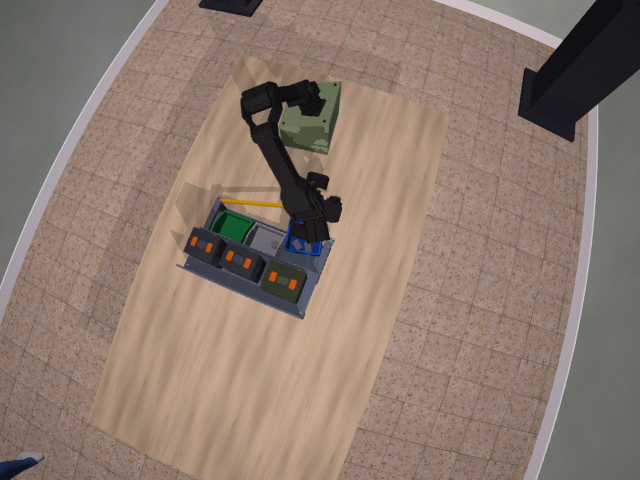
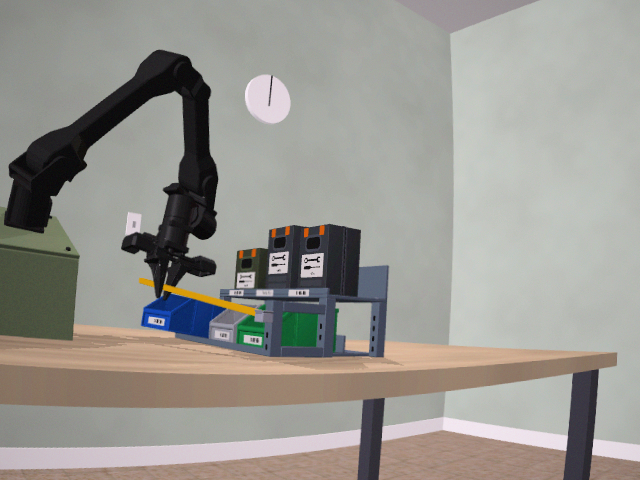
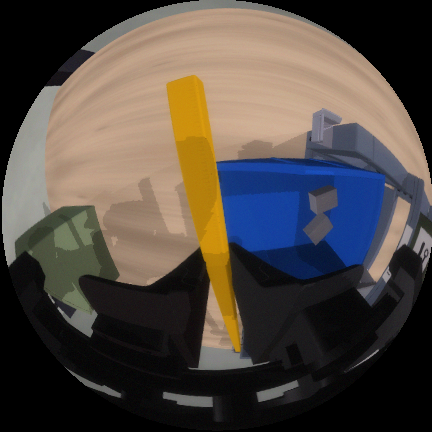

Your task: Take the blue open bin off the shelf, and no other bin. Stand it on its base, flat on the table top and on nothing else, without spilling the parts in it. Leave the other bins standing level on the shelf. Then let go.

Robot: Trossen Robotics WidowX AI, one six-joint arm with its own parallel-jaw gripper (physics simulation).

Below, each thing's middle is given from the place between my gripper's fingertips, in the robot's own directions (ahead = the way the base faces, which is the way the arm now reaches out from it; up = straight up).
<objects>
The blue open bin (image 2: pixel 178 314) is 50 mm ahead of my hand, 30 mm below it and 10 mm to the left of it. The rest, counted from my hand: green bin (image 2: pixel 298 329) (200 mm to the right, 150 mm ahead, 40 mm below); then grey bin (image 2: pixel 223 327) (150 mm ahead, 90 mm to the right, 40 mm below); then yellow bar (image 2: pixel 229 305) (100 mm to the right, 30 mm ahead, 10 mm above).
</objects>
